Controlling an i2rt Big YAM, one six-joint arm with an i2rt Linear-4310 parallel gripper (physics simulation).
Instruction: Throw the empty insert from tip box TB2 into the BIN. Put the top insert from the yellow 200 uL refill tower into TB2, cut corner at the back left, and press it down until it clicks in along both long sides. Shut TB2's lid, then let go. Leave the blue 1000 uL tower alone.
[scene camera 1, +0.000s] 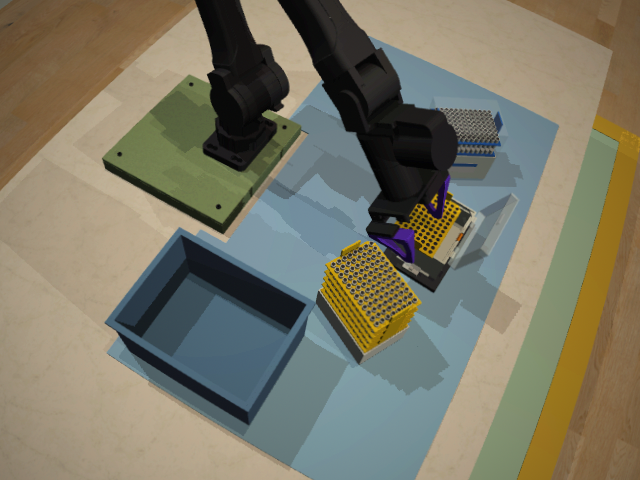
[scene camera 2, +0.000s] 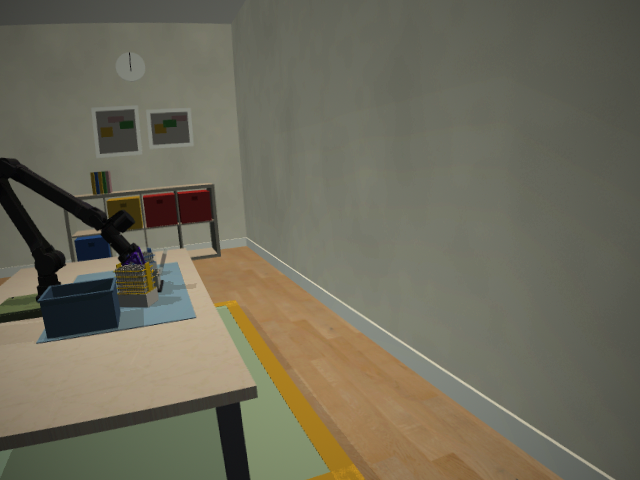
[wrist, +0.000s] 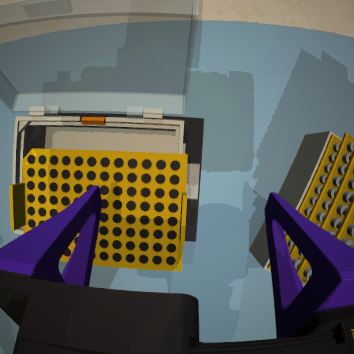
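Observation:
TB2 (scene camera 1: 433, 282) (wrist: 66, 121) stands with its clear lid (scene camera 1: 500, 227) (wrist: 102, 70) swung open, on the hinge side away from the arm. An empty yellow insert (scene camera 1: 431, 235) (wrist: 135, 214) lies across TB2, shifted off the hinge side, so the box's pale inside shows along that side. The yellow 200 uL tower (scene camera 1: 373, 284) (scene camera 2: 131, 280) (wrist: 327, 192), with tips in its top insert, stands beside TB2. My gripper (scene camera 1: 424, 237) (wrist: 184, 197) is open and empty above TB2's tower-side end. One finger is over the insert, the other near the tower. Contact under the insert is hidden.
The BIN (scene camera 1: 188, 383) (scene camera 2: 80, 315) stands beyond the yellow tower; its visible inside shows no insert. The blue 1000 uL tower (scene camera 1: 473, 135) stands on TB2's other side, partly behind my arm. The green base plate (scene camera 1: 170, 180) carries the arm.

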